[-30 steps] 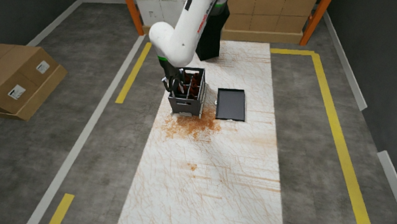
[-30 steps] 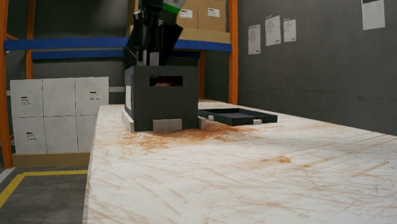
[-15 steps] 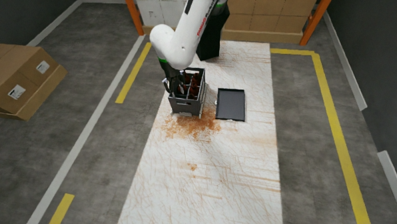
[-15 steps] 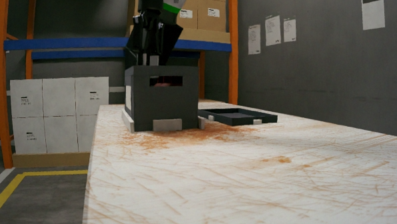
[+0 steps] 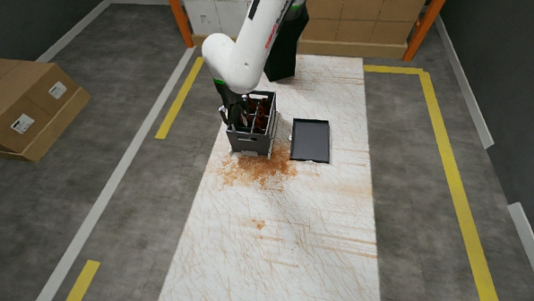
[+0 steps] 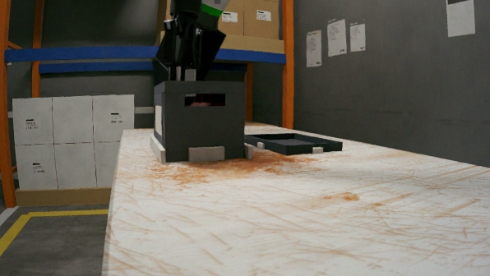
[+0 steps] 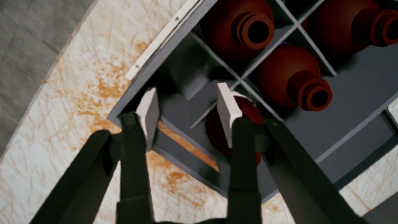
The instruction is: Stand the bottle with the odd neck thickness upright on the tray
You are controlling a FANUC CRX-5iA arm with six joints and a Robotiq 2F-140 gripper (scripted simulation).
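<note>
Now: hand 90 mm past the grey crate, 30 mm to the right of it and 90 mm above it. The rest, counted from my hand: dark tray: 110 mm behind, 320 mm to the left, 160 mm below.
</note>
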